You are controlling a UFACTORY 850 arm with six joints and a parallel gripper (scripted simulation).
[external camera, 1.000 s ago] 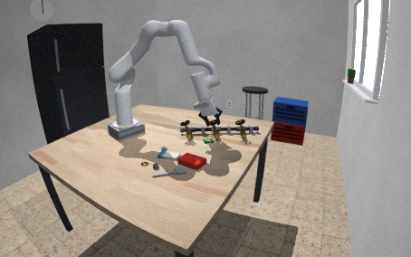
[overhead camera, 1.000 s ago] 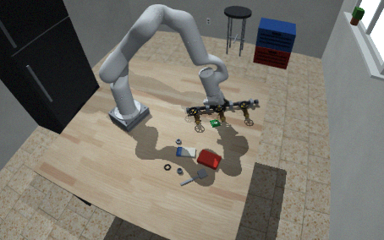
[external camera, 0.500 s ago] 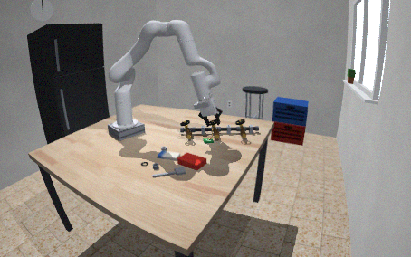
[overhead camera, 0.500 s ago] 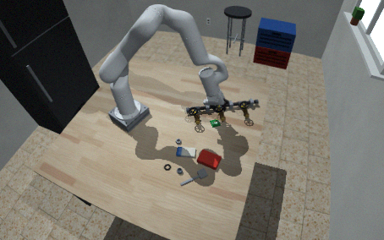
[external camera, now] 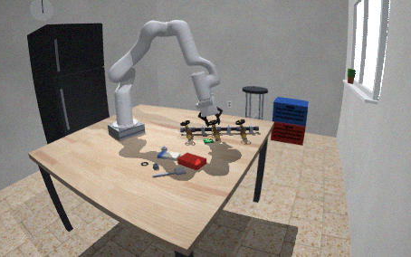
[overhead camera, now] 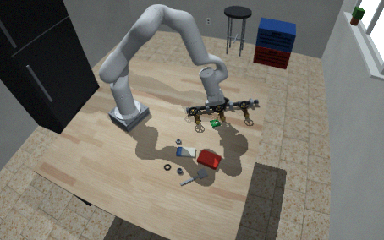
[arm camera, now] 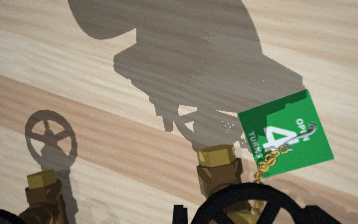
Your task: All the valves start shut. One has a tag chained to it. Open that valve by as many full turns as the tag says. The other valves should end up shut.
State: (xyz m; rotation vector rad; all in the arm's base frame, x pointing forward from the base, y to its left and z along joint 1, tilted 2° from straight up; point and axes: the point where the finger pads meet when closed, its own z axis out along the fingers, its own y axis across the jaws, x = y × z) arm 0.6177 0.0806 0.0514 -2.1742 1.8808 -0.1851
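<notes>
Right now my hand is 10 cm above the green tag, 5 cm to the left of it and 3 cm past it. The rest, counted from my hand: grey scraper: 44 cm to the right, 10 cm below, 6 cm behind; red box: 33 cm to the right, 9 cm below, 1 cm behind; white block: 30 cm to the right, 15 cm behind, 10 cm below.
</notes>
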